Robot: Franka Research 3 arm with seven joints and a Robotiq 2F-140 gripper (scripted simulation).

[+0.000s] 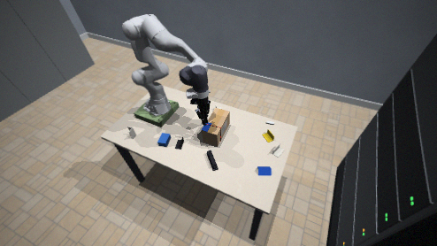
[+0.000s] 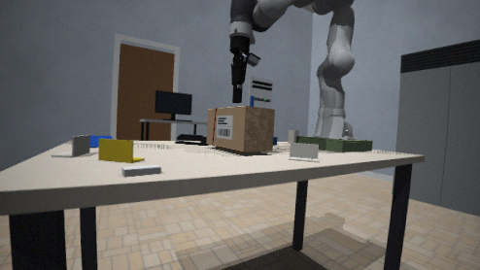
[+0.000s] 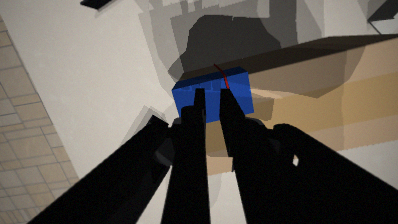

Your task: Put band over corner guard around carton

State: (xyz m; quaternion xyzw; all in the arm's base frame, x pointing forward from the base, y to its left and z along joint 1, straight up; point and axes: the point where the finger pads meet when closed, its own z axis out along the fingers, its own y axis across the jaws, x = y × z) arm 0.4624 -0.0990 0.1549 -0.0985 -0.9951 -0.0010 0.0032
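Now: the brown carton 4 cm ahead of my hand, 8 cm to the left of it and 13 cm below it. Round my hand: yellow angle piece 41 cm ahead, 21 cm to the left, 20 cm below; white corner guard 49 cm ahead, 11 cm to the left, 20 cm below.
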